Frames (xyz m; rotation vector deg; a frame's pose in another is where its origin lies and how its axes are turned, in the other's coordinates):
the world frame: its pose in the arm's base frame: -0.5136 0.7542 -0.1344 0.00 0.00 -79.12
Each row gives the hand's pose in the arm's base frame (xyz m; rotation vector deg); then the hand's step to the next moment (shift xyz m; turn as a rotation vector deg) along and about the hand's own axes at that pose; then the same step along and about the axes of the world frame.
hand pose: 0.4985 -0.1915 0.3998 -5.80 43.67 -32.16
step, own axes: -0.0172 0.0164 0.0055 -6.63 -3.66 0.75
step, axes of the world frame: -0.0216 0.0051 0.0101 -1.17 -4.86 5.74
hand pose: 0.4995 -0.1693 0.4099 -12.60 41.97 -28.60
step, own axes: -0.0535 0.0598 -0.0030 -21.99 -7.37 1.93
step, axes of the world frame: -0.0799 0.0005 0.0075 -7.65 -14.06 16.90
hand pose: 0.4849 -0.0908 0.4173 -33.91 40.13 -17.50
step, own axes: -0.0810 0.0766 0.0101 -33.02 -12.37 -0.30
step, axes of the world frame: -0.1086 -0.0270 0.0015 -9.62 -23.77 24.21
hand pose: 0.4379 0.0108 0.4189 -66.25 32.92 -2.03
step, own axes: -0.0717 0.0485 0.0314 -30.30 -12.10 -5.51
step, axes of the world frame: -0.0797 -0.0459 -0.0041 -4.54 -24.81 21.42
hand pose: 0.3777 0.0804 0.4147 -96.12 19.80 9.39
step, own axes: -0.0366 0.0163 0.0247 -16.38 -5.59 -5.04
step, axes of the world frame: -0.0340 -0.0316 -0.0076 -0.46 -14.30 10.97
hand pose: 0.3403 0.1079 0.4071 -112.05 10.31 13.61
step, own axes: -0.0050 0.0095 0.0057 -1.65 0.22 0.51
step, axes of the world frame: -0.0031 -0.0071 -0.0094 -0.72 -1.58 0.02
